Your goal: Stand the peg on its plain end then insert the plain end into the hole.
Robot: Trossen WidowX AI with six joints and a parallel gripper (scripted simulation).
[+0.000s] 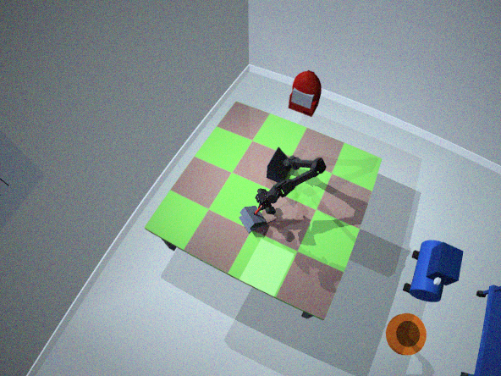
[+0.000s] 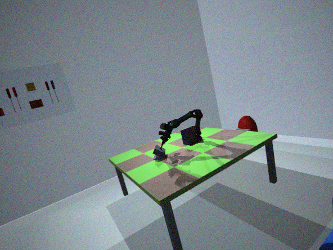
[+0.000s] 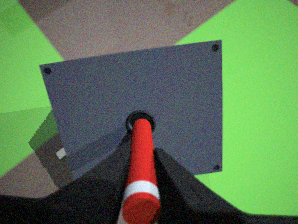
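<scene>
Now: gripper tip 40 mm short of the grey sloped panel, 30 mm to the left of it and 60 mm above it. Round my gripper tip: red peg (10 mm behind, 10 mm to the left, 10 mm above).
</scene>
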